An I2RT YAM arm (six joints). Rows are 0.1 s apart.
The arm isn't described. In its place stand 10 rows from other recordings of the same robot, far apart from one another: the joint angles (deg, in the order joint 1, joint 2, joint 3, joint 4, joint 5, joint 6), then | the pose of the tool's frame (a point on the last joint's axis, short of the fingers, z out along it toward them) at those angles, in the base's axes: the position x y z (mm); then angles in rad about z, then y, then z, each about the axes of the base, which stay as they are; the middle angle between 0 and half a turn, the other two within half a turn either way.
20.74, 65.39, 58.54, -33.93, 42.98, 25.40 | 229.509 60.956 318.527 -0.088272 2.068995 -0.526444
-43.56, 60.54, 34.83, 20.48, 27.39, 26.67 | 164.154 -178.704 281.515 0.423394 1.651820 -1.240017
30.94, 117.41, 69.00, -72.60, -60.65, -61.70 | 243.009 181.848 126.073 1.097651 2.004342 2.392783
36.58, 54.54, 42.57, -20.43, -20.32, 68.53 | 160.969 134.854 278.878 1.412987 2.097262 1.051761
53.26, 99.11, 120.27, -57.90, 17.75, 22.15 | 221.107 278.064 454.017 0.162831 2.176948 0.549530
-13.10, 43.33, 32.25, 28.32, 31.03, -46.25 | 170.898 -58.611 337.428 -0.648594 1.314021 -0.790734
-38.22, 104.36, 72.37, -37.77, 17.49, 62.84 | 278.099 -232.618 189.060 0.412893 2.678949 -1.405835
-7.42, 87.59, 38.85, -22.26, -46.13, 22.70 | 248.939 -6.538 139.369 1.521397 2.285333 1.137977
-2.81, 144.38, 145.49, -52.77, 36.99, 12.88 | 540.237 -47.962 251.647 -0.425554 2.247834 -0.930933
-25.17, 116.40, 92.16, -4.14, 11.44, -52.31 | 432.526 -211.056 252.334 -1.019728 2.055418 -0.665373
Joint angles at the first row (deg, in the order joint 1, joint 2, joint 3, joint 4, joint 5, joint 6):
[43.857 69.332 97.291 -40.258 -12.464 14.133]
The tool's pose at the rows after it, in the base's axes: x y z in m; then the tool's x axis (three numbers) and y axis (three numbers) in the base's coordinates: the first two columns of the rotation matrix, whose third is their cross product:
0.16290 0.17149 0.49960 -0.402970 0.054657 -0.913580 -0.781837 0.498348 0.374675
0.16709 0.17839 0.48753 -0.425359 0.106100 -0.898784 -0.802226 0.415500 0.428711
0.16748 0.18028 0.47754 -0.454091 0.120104 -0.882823 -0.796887 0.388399 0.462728
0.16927 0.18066 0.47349 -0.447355 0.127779 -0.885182 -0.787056 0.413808 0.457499
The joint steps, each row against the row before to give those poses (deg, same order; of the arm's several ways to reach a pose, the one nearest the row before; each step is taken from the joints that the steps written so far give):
[0.088 0.980 -2.711 6.473 -4.563 5.356]
[-0.087 -1.138 -6.050 8.791 -4.142 3.970]
[0.088 -0.968 -3.528 3.193 -1.245 2.289]
[-0.002 -0.177 -1.063 0.704 1.668 -0.258]

